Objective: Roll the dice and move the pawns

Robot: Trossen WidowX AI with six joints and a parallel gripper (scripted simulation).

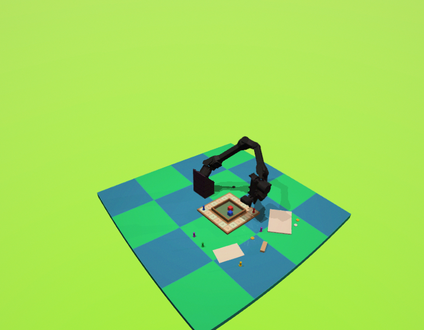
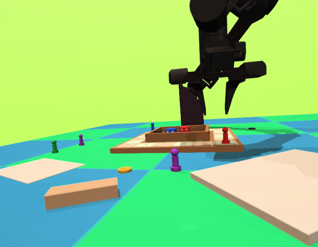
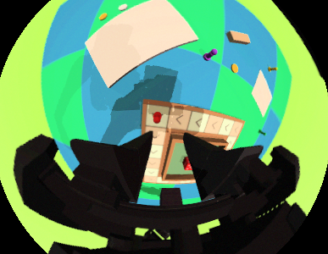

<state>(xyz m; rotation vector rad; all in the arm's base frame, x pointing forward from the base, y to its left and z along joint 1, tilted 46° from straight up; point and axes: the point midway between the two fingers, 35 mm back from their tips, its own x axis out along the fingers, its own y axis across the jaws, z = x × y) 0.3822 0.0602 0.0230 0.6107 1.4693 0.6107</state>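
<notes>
The red pawn is 10 mm ahead of my gripper tip, 20 mm to the left of it and 40 mm below it. Round my gripper tip: sunken tray 110 mm behind, 90 mm to the right, 70 mm below; blue pawn 230 mm behind, 190 mm to the right, 40 mm below; wooden block 240 mm ahead, 170 mm to the right, 70 mm below.
</notes>
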